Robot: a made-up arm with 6 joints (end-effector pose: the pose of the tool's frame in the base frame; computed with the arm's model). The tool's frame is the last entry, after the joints. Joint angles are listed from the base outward.
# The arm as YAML. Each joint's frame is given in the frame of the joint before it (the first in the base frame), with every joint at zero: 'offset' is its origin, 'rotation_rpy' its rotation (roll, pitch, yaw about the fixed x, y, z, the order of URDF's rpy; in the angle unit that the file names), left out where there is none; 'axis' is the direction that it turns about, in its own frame. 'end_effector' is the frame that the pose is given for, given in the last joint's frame.
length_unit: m
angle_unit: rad
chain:
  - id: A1
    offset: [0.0, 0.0, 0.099]
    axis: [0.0, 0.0, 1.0]
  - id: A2
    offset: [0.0, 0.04, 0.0]
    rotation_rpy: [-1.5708, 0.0, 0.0]
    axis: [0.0, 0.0, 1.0]
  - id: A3
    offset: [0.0, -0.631, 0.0]
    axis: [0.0, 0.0, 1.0]
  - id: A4
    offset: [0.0, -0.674, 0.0]
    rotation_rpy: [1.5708, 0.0, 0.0]
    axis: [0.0, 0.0, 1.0]
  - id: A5
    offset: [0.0, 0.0, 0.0]
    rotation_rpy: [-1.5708, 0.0, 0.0]
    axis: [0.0, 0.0, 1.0]
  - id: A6
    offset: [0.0, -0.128, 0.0]
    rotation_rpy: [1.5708, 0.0, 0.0]
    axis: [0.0, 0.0, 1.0]
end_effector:
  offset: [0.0, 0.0, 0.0]
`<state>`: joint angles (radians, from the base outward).
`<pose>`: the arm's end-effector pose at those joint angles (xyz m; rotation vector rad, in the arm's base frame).
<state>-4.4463 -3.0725 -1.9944 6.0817 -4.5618 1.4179</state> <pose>-0.1755 0.5881 -0.4195 -0.5385 2.8916 0.3167</pose>
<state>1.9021 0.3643 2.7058 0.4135 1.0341 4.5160</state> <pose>-0.1373 0.1401 -0.0562 2.1743 0.1418 -0.1896</pose>
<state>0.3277 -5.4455 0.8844 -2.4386 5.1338 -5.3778</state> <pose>1.0739 0.4871 0.3237 -2.2462 0.9312 0.2283</pose>
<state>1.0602 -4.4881 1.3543 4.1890 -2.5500 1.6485</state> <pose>0.1922 0.5515 -0.6088 0.4347 -0.4744 -1.4321</pose>
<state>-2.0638 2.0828 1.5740 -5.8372 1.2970 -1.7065</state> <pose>0.0327 -0.1359 -0.7720 0.8108 1.4622 1.8525</pose>
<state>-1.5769 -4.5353 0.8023 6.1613 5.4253 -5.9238</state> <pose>0.0449 -1.1237 -0.5876 1.3779 1.1217 -0.8808</pose>
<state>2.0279 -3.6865 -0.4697 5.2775 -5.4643 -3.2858</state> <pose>-0.3831 0.8672 -0.8851 0.4207 2.6008 1.0299</pose>
